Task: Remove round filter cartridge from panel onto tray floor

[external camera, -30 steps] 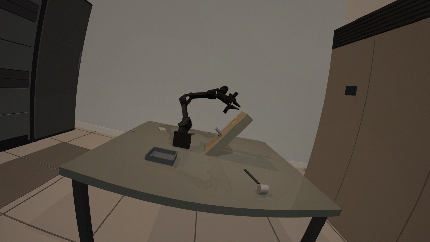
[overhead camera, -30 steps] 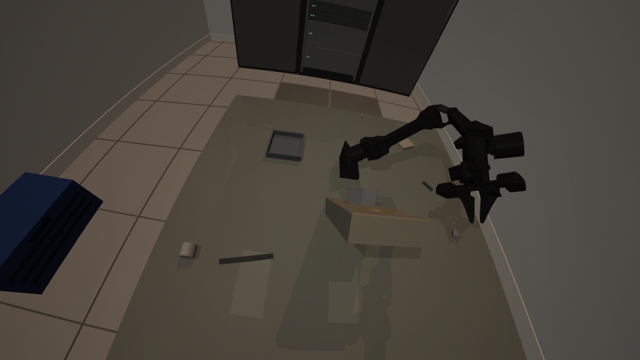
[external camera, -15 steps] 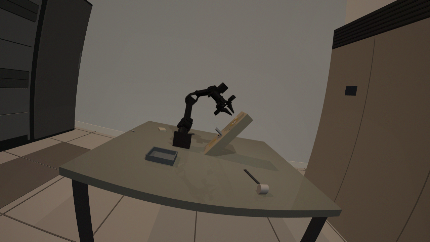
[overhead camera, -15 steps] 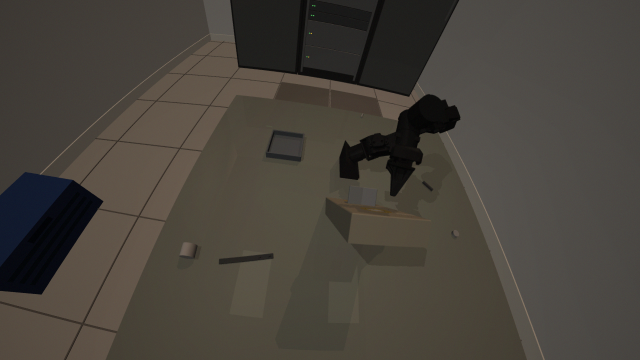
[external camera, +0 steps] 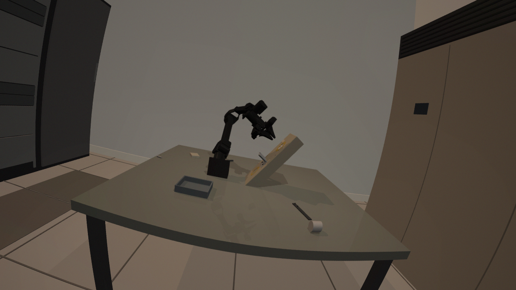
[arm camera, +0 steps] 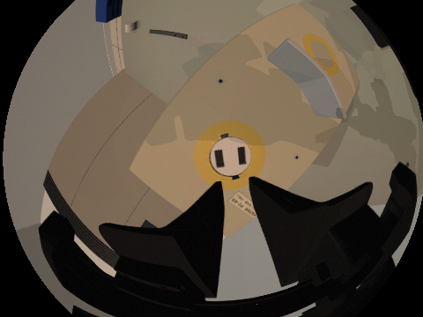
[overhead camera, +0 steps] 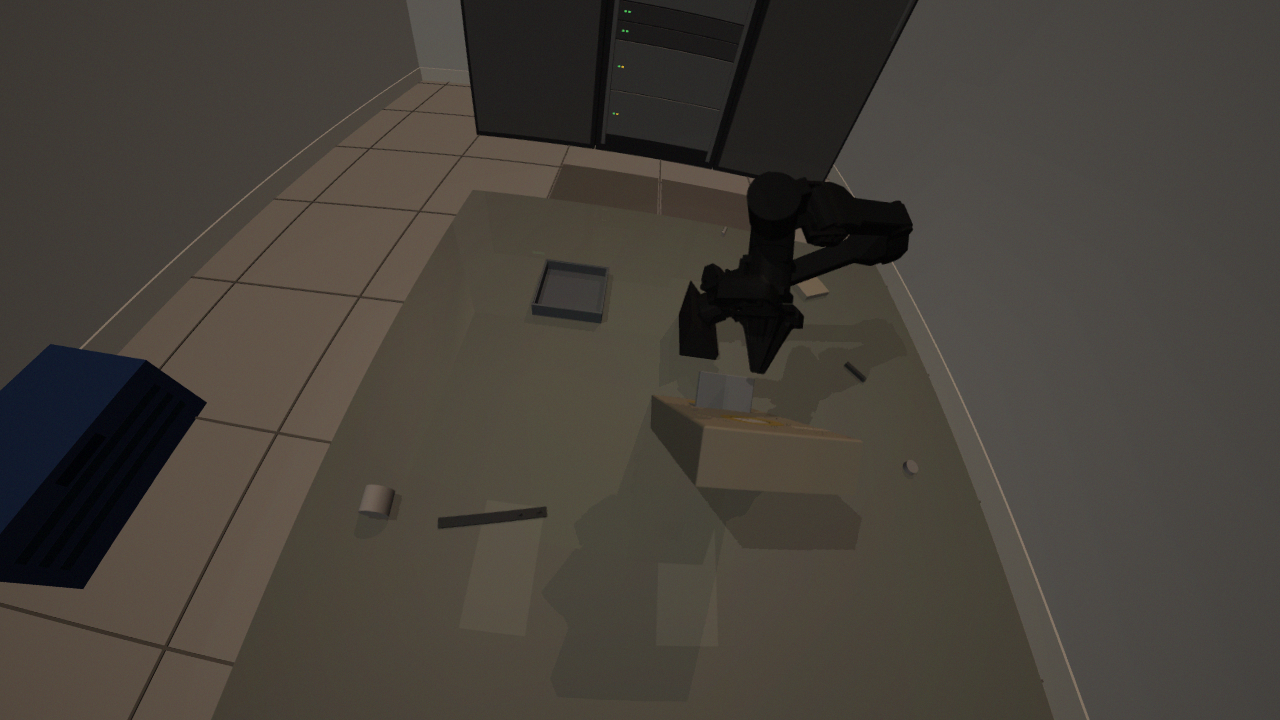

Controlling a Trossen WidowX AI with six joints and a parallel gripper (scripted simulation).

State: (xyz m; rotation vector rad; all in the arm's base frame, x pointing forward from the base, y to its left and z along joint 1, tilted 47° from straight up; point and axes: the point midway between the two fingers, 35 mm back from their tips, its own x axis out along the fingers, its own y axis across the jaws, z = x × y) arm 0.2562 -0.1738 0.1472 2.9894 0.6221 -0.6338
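Now: gripper tip 60 mm short of the round filter cartridge and 40 mm above it. Also, from my gripper tip: dark grey tray (370 mm behind, 270 mm to the right, 260 mm below); tan service panel (120 mm below, 20 mm ahead); grey ledge (140 mm below, 40 mm behind).
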